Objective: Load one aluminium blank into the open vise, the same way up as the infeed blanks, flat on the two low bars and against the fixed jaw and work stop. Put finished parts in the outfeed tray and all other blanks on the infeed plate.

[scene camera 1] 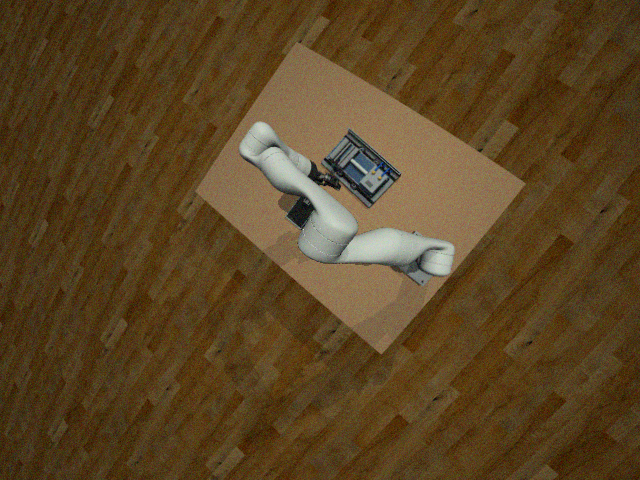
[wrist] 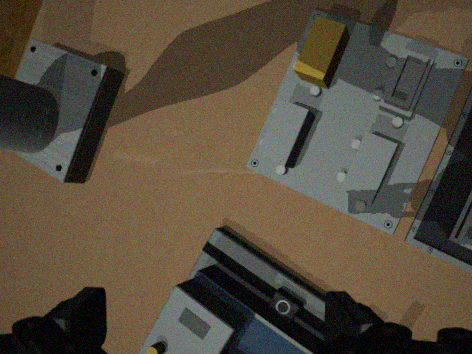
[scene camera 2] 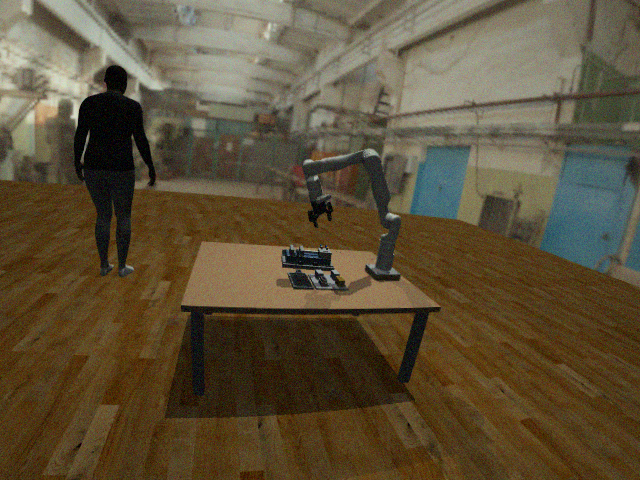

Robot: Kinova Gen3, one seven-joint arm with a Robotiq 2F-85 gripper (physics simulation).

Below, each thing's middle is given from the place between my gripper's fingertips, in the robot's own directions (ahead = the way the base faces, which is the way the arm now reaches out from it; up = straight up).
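My gripper is 200 mm above the grey vise block [wrist: 225, 322], 90 mm past it and 120 mm to the left of it. Measured from my hand: grey infeed plate [wrist: 346, 110], 270 mm below, 10 mm behind, 130 mm to the left; brass blank [wrist: 327, 40], 260 mm below, 50 mm behind, 190 mm to the left; blue vise bed [wrist: 247, 303], 240 mm below, 150 mm to the right.
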